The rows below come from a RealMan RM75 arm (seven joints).
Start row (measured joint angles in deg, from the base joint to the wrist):
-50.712, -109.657, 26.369, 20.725, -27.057, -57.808, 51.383
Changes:
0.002, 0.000, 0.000, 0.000, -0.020, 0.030, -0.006
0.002, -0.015, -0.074, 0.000, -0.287, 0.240, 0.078
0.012, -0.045, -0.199, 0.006, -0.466, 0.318, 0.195
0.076, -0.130, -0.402, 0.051, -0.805, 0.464, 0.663
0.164, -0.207, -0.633, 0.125, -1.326, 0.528, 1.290
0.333, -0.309, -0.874, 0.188, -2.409, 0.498, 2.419
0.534, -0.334, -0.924, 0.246, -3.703, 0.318, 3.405
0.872, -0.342, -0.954, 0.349, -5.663, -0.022, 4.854
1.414, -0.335, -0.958, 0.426, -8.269, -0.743, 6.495
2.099, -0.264, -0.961, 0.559, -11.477, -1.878, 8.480
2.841, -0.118, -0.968, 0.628, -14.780, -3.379, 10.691
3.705, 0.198, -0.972, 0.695, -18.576, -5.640, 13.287
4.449, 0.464, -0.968, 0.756, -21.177, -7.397, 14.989
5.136, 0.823, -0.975, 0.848, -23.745, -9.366, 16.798
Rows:
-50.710, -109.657, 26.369, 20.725, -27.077, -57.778, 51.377
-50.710, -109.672, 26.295, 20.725, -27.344, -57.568, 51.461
-50.700, -109.702, 26.170, 20.731, -27.523, -57.490, 51.578
-50.636, -109.787, 25.967, 20.776, -27.862, -57.344, 52.046
-50.548, -109.864, 25.736, 20.850, -28.383, -57.280, 52.673
-50.379, -109.966, 25.495, 20.913, -29.466, -57.310, 53.802
-50.178, -109.991, 25.445, 20.971, -30.760, -57.490, 54.788
-49.840, -109.999, 25.415, 21.074, -32.720, -57.830, 56.237
-49.298, -109.992, 25.411, 21.151, -35.326, -58.551, 57.878
-48.613, -109.921, 25.408, 21.284, -38.534, -59.686, 59.863
-47.871, -109.775, 25.401, 21.353, -41.837, -61.187, 62.074
-47.007, -109.459, 25.397, 21.420, -45.633, -63.448, 64.670
-46.263, -109.193, 25.401, 21.481, -48.234, -65.205, 66.372
-45.576, -108.834, 25.394, 21.573, -50.802, -67.174, 68.181

